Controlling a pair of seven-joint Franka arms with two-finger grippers.
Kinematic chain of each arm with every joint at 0, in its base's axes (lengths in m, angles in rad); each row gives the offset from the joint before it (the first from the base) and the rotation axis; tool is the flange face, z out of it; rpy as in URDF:
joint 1: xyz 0 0 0.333 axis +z
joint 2: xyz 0 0 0 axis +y
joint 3: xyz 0 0 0.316 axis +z
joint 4: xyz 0.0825 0 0 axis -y
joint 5: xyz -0.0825 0 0.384 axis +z
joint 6: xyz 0 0 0 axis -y
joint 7: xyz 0.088 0 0 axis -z
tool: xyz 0 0 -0.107 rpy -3.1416 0 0
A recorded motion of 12 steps. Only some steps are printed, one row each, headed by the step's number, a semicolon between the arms.
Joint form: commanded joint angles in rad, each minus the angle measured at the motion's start. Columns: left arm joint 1, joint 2, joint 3, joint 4, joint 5, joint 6, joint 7; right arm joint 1, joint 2, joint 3, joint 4, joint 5, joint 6, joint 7.
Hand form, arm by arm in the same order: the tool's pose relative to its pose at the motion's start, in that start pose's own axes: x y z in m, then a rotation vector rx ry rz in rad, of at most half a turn. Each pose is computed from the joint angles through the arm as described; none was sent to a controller.
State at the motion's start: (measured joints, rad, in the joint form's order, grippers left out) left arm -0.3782 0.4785 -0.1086 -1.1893 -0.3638 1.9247 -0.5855; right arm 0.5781 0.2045 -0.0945 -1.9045 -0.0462 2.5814 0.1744
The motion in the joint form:
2: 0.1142 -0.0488 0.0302 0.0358 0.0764 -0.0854 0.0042; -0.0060 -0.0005 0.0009 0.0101 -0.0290 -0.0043 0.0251
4: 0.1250 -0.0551 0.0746 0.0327 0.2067 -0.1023 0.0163; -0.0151 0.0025 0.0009 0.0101 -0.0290 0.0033 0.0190
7: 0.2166 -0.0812 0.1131 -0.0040 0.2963 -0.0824 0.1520; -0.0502 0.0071 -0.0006 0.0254 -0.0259 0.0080 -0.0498
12: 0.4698 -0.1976 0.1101 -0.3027 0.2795 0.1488 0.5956; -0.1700 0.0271 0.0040 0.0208 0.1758 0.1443 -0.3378
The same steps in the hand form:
2: 0.0416 -0.0613 -0.0789 0.0708 0.0993 -0.0686; 0.0039 0.0025 -0.0034 -0.0167 0.0092 0.0056
4: 0.0595 -0.0949 -0.0942 0.2059 0.1777 -0.0696; 0.0048 0.0081 -0.0020 -0.0201 0.0138 0.0072
7: 0.0926 -0.1701 -0.1356 0.3170 0.2548 -0.0312; 0.0127 0.0309 -0.0045 -0.0350 0.0282 -0.0269
12: 0.1140 -0.3434 -0.1761 0.3818 0.3017 0.1573; 0.0230 0.1117 -0.0037 -0.0043 0.1392 -0.0407

